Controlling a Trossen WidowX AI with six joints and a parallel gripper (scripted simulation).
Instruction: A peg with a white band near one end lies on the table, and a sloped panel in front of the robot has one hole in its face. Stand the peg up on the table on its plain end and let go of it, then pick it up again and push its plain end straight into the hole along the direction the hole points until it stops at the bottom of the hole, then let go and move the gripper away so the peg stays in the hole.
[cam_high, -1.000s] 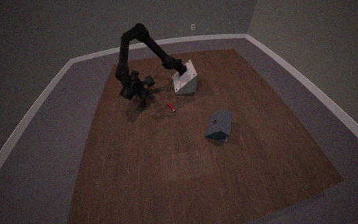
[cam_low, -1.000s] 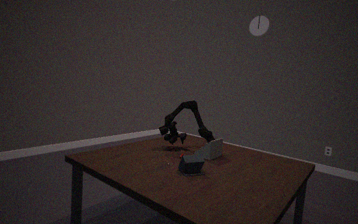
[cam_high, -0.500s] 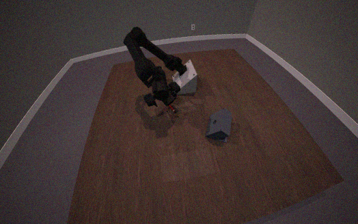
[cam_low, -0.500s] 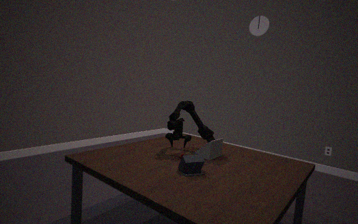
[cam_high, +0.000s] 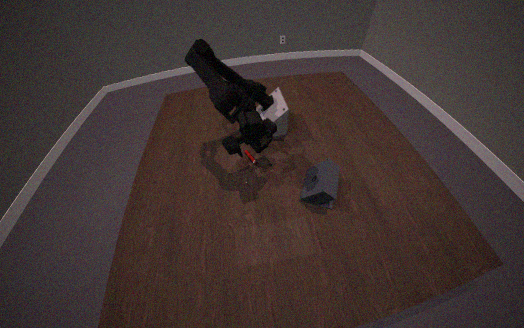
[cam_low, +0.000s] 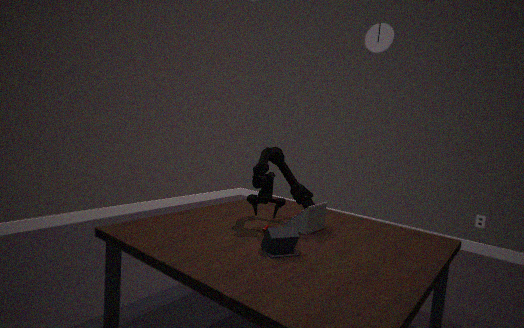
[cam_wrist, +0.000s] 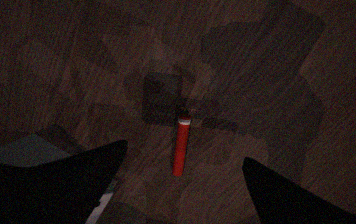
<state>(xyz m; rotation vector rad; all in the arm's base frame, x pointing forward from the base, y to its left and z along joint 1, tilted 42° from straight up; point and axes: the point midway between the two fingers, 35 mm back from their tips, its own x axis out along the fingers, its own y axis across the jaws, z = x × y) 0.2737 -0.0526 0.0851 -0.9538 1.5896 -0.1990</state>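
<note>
Right now the red peg is 1 cm behind my gripper tip and 7 cm below it. From my gripper tip the other things lie so: grey sloped panel (15 cm ahead, 22 cm to the left, 3 cm below).
</note>
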